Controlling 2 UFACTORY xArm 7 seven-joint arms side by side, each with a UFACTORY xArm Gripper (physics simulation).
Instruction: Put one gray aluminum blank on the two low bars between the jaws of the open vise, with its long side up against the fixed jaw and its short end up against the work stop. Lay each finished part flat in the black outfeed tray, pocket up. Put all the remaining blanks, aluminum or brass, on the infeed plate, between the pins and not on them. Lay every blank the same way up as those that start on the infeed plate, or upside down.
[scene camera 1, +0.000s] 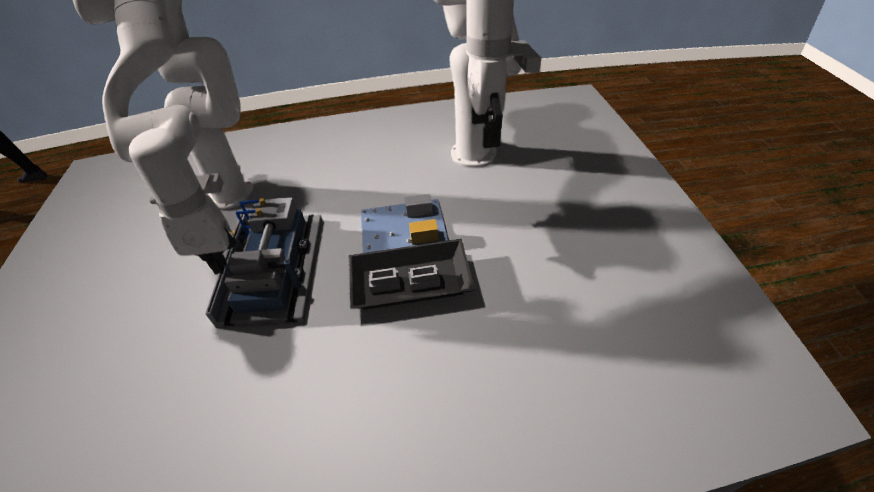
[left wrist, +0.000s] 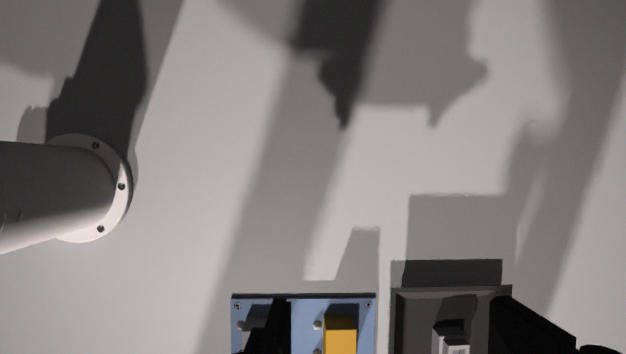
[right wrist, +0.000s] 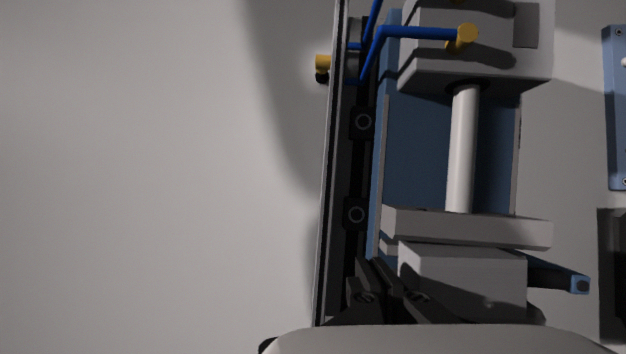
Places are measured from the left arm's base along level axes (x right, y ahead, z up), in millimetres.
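Pixels of known places: left gripper, fingertip midpoint: (scene camera 1: 485, 134) (left wrist: 390, 332); right gripper, fingertip midpoint: (scene camera 1: 220, 268) (right wrist: 367, 280); left arm's base, origin of the base link: (scene camera 1: 473, 154) (left wrist: 80, 187); right arm's base, origin of the base link: (scene camera 1: 231, 194).
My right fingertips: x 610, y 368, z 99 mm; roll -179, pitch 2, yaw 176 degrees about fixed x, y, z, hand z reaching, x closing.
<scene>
For each thing: its top centre in the pictures, then the offset to it from my right fingertips. "spot": a spot on its surface instead.
- gray aluminum blank, middle of its top: (right wrist: 473, 288) (scene camera 1: 244, 258) dx -56, dy +1, dz +17 mm
- work stop, surface spot: (right wrist: 580, 285) spot: dx -133, dy +11, dz +0 mm
- black tray, surface spot: (scene camera 1: 359, 281) spot: dx -264, dy +34, dz -74 mm
- gray blank, middle of its top: (scene camera 1: 418, 199) dx -422, dy -163, dz -55 mm
- brass blank, middle of its top: (scene camera 1: 423, 225) dx -418, dy -73, dz -55 mm
- infeed plate, middle of its top: (scene camera 1: 402, 228) dx -375, dy -116, dz -91 mm
- long rail, middle of its top: (right wrist: 330, 161) (scene camera 1: 227, 257) dx +16, dy -81, dz -49 mm
A gray aluminum blank (scene camera 1: 244, 262) (right wrist: 465, 280) sits in the vise between the moving jaw (right wrist: 470, 232) and the fixed jaw (scene camera 1: 253, 282); the bars under it are hidden. Its right end is by the work stop (right wrist: 580, 285); contact is unclear. My right gripper (scene camera 1: 214, 262) (right wrist: 367, 280) is shut and empty beside the blank's left end. Two finished parts (scene camera 1: 384, 281) (scene camera 1: 424, 278) lie pocket up in the black tray (scene camera 1: 359, 281). A gray blank (scene camera 1: 419, 206) and a brass blank (scene camera 1: 423, 231) (left wrist: 340, 335) lie on the infeed plate (scene camera 1: 382, 229). My left gripper (scene camera 1: 492, 143) (left wrist: 390, 332) is open and empty, high up.
Blue hoses with yellow nozzles (right wrist: 467, 35) rise at the vise's rear left. A long rail (right wrist: 327, 175) runs along the vise's left side, next to my right fingers. Small pins (scene camera 1: 392, 234) stand on the infeed plate. The tray is right of the vise, in front of the plate.
</scene>
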